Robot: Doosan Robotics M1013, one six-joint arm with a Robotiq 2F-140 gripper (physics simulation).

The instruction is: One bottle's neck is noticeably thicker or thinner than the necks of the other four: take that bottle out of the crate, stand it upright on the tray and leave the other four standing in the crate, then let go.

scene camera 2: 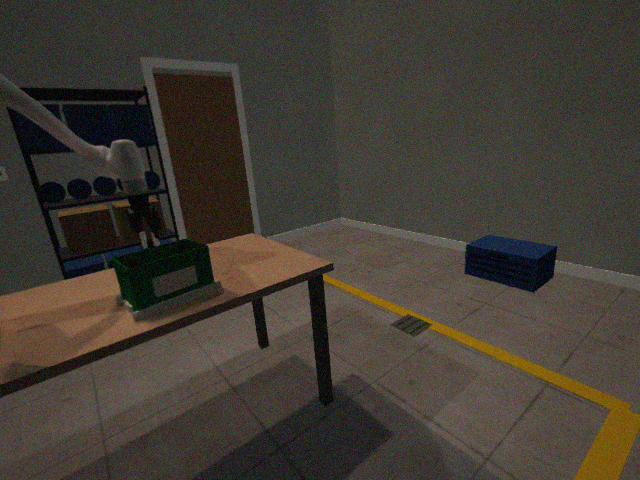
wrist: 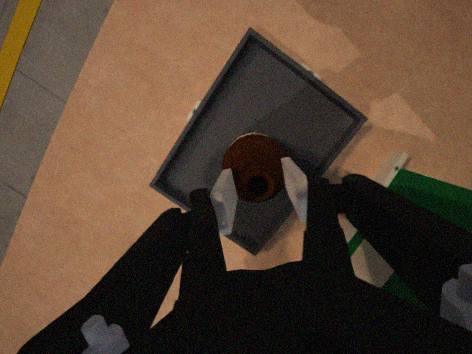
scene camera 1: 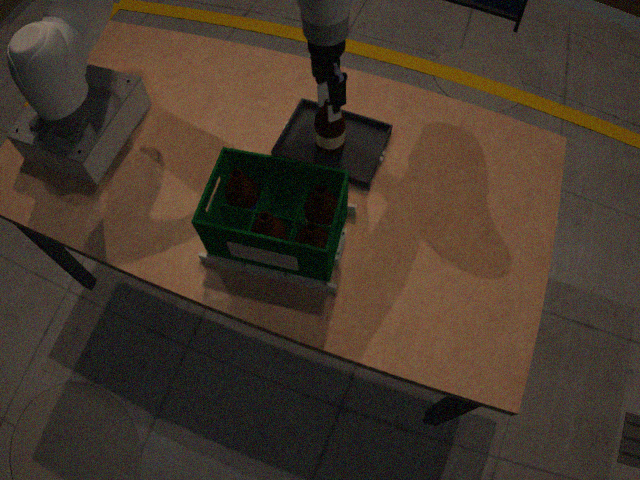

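Pixels of known places: gripper, fingertip midpoint: [scene camera 2: 151, 246] [wrist: 258, 178] [scene camera 1: 329, 111]; arm's base at its link origin: [scene camera 1: 70, 110].
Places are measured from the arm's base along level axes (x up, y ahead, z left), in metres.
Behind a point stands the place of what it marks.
Note:
A brown bottle with a pale label band [scene camera 1: 329, 135] {x -0.028, y 0.683, z 0.150 m} [wrist: 252, 152] {x 0.009, y 0.687, z 0.200 m} stands upright on the dark grey tray [scene camera 1: 379, 152] {x -0.085, y 0.799, z 0.186 m} [wrist: 200, 115] {x -0.098, y 0.679, z 0.280 m}. My gripper [scene camera 1: 329, 109] {x 0.018, y 0.671, z 0.182 m} [scene camera 2: 149, 242] {x 0.018, y 0.671, z 0.182 m} [wrist: 258, 178] {x 0.018, y 0.671, z 0.182 m} is open around the bottle's neck, with a gap on each side of it in the wrist view. The green crate [scene camera 1: 268, 242] {x 0.050, y 0.686, z -0.187 m} [scene camera 2: 139, 279] {x 0.019, y 0.556, z -0.202 m} [wrist: 435, 197] {x -0.007, y 0.758, z 0.010 m} holds the other brown bottles: one at the back left [scene camera 1: 241, 190] {x 0.014, y 0.572, z -0.081 m}, one at the back right [scene camera 1: 320, 205] {x 0.017, y 0.742, z -0.059 m}, one at the front middle [scene camera 1: 268, 225] {x 0.036, y 0.667, z -0.147 m} and one at the front right [scene camera 1: 312, 236] {x 0.037, y 0.757, z -0.140 m}. Their lower parts are hidden by the crate.
The crate sits on the wooden table [scene camera 1: 439, 320] {x -0.112, y 1.053, z -0.163 m} [scene camera 2: 67, 330] {x -0.111, y 0.337, z -0.112 m} within pale corner strips [scene camera 1: 268, 270] {x -0.081, y 0.674, z -0.194 m}, close to the tray's near side. The robot's base [scene camera 1: 118, 129] {x -0.055, y 0.141, z 0.015 m} is at the table's left. A shelf unit [scene camera 2: 87, 94] stands behind, and blue stacked crates [scene camera 2: 509, 263] are on the floor.

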